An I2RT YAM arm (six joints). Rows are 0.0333 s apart.
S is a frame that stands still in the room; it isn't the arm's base.
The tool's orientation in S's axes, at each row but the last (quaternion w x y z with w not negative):
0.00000 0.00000 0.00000 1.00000
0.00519 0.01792 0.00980 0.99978
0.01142 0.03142 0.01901 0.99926
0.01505 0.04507 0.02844 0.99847
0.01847 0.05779 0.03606 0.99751
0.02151 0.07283 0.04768 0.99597
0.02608 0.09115 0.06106 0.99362
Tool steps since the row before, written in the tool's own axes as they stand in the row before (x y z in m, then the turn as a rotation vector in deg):
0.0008 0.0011 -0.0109 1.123 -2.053 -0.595
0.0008 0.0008 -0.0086 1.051 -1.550 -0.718
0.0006 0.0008 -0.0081 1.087 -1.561 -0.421
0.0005 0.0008 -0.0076 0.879 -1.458 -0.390
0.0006 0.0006 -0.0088 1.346 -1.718 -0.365
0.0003 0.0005 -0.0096 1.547 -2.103 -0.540
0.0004 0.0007 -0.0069 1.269 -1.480 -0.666
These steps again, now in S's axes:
-0.0008 -0.0011 -0.0109 -1.123 2.053 -0.595
-0.0011 -0.0010 -0.0085 -1.061 1.547 -0.711
-0.0011 -0.0011 -0.0080 -1.077 1.570 -0.413
-0.0012 -0.0012 -0.0075 -0.870 1.462 -0.394
-0.0016 -0.0012 -0.0086 -1.323 1.742 -0.335
-0.0017 -0.0014 -0.0094 -1.533 2.119 -0.517
-0.0017 -0.0015 -0.0066 -1.309 1.469 -0.611

